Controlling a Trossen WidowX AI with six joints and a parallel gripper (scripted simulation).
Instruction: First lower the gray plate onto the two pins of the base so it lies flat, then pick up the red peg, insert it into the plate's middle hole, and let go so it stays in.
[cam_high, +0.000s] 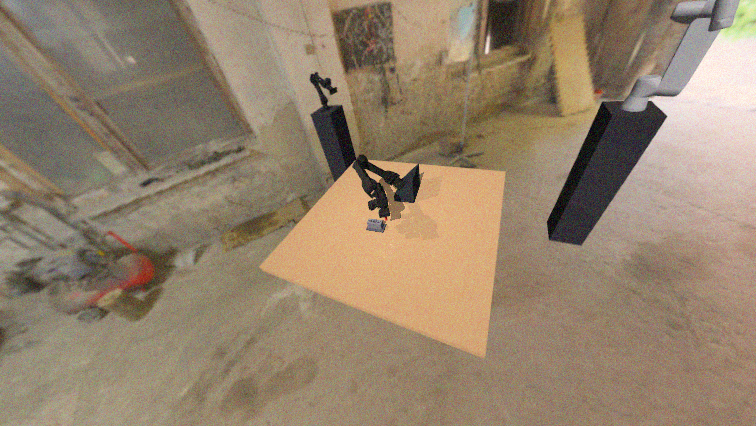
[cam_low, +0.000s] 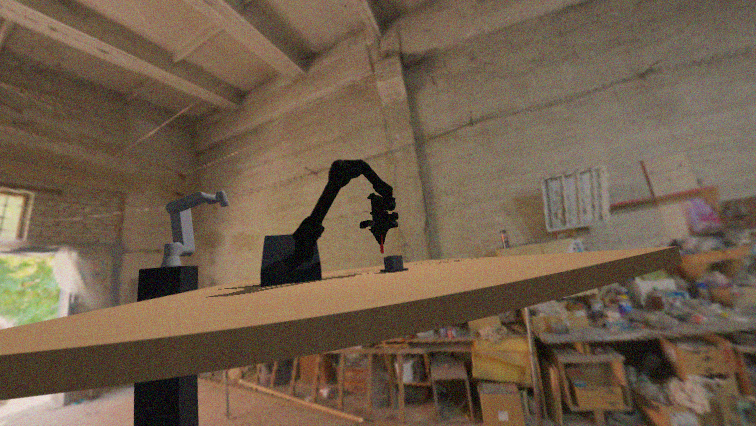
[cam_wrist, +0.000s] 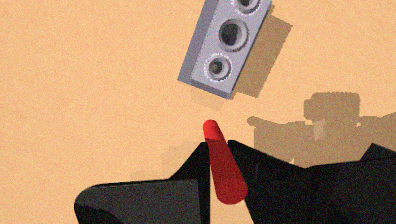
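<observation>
Right now my gripper tip is 80 mm to the left of the gray plate, 70 mm above it and 20 mm short of it. From my gripper tip the other things lie so: red peg (right at my gripper tip); dark base (110 mm below, 80 mm to the right, 10 mm ahead).
</observation>
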